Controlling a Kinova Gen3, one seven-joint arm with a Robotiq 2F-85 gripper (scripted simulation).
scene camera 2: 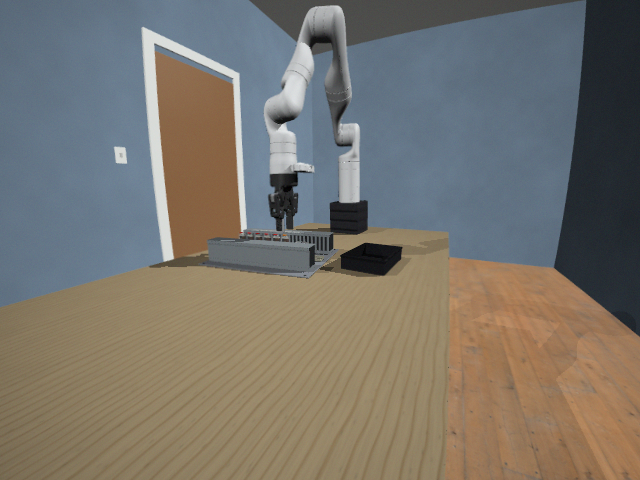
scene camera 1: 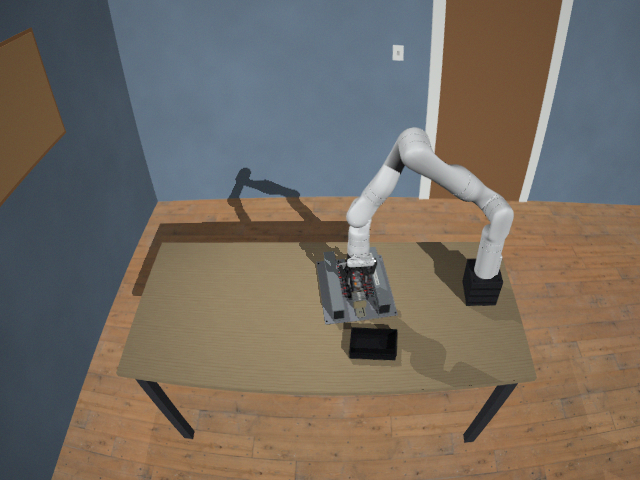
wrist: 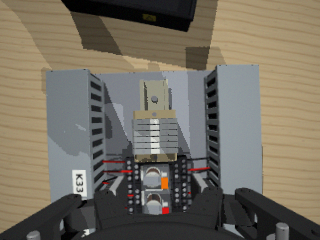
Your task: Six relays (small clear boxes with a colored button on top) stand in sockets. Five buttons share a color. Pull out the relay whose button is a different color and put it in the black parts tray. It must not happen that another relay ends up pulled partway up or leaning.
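I can see my gripper (scene camera 2: pixel 285 231), and from the wrist my gripper (wrist: pixel 158 185) is visible to me too. There is a clear relay (wrist: pixel 155 178), and there is a black parts tray (scene camera 2: pixel 370 258). That same black parts tray (scene camera 1: pixel 367 343) is visible to me from another camera as well.
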